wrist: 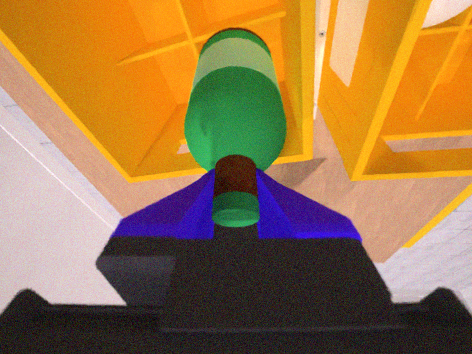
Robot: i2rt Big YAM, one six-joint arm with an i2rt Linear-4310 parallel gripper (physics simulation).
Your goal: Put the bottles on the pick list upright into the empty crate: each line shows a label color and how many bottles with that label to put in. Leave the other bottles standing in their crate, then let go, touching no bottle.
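Frame: origin at the arm's base, x ahead, y left, z up, level; metres.
Where they show: gripper, between the fingertips: point(235, 176).
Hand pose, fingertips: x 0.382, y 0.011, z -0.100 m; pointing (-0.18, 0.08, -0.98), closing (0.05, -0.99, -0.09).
Things, the pixels of their centre, and the offset from my fingertips. "spot": a spot on its surface instead. Level surfaces: height alone.
- green bottle, middle of its body: point(235, 122) 0.016 m ahead, 0.004 m left, 0.042 m down
- left orange-yellow crate, a spot on its surface: point(308, 100) spot: 0.040 m ahead, 0.043 m right, 0.038 m down
- second orange-yellow crate, a spot on its surface: point(386, 100) spot: 0.045 m ahead, 0.093 m right, 0.038 m down
- white rounded thing, a spot on its surface: point(447, 9) spot: 0.090 m ahead, 0.132 m right, 0.090 m down
- wood-coloured table, height of its surface: 0.213 m down
A green bottle point(235, 117) with a pale grey-green label band and a dark brown neck hangs neck-up in my gripper point(235, 176). The blue fingers are shut on its neck, just below the green cap. The bottle shows against the near right part of the left orange-yellow crate point(308, 100), which has thin dividers. Its base points away from the camera, and how far it is above the crate floor cannot be told. A second orange-yellow crate point(386, 100) stands to the right. Part of a white rounded thing point(447, 9) shows in it at the top right corner. The pick list does not show.
A narrow gap with a pale strip point(320, 55) separates the two crates. Their near walls have handle slots. The wood-coloured table point(320, 200) shows in front of them, with a yellow strip point(440, 217) at the lower right.
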